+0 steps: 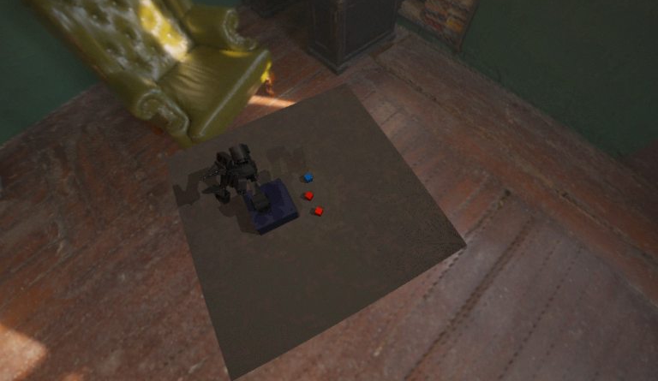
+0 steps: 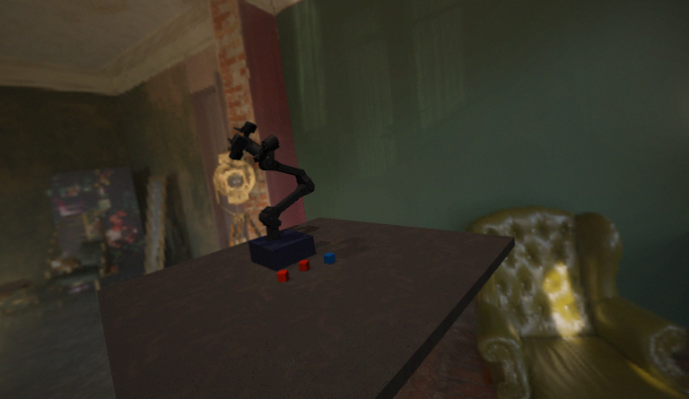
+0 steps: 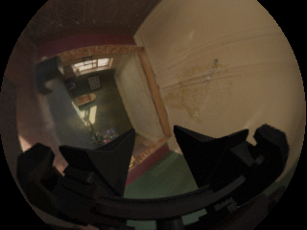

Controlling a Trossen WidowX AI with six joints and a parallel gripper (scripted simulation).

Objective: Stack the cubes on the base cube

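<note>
My gripper tip is now 60 cm above the blue cube, 38 cm short of it and 20 cm to the right of it.
</note>
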